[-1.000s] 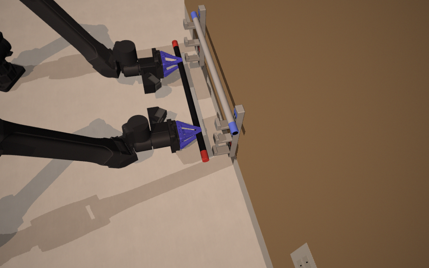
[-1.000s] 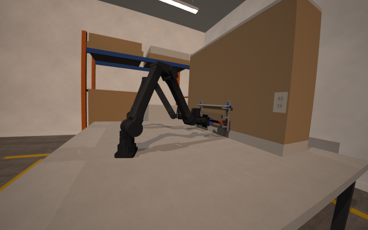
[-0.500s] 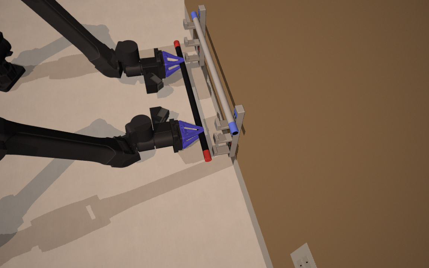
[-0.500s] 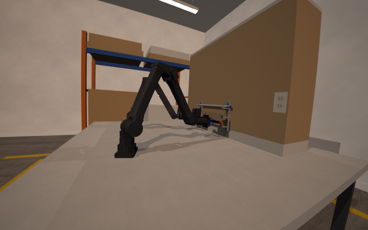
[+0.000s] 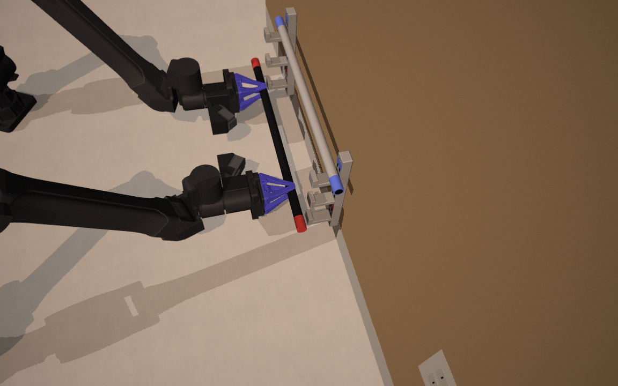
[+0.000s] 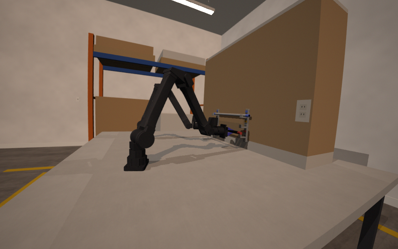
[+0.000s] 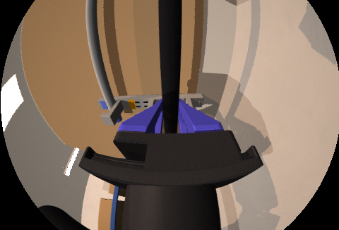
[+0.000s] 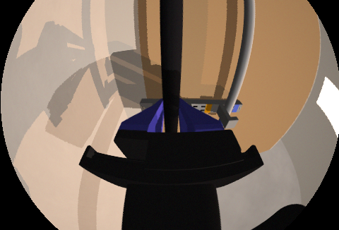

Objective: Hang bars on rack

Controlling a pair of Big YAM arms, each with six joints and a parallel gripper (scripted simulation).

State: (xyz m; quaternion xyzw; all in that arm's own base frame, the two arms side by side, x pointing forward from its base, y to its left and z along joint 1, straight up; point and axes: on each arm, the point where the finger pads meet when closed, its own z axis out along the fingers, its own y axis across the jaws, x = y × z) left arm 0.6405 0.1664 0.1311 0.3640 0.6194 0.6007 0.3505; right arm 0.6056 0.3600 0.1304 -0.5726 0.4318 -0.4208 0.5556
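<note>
The grey skirting strip is 11 cm to the left of my right hand, 10 cm below it and 9 cm ahead of it. The rest, counted from my right hand: brown wall panel (32 cm above, 24 cm ahead, 12 cm to the left); then metal bar (15 cm to the left, 1 cm behind).
</note>
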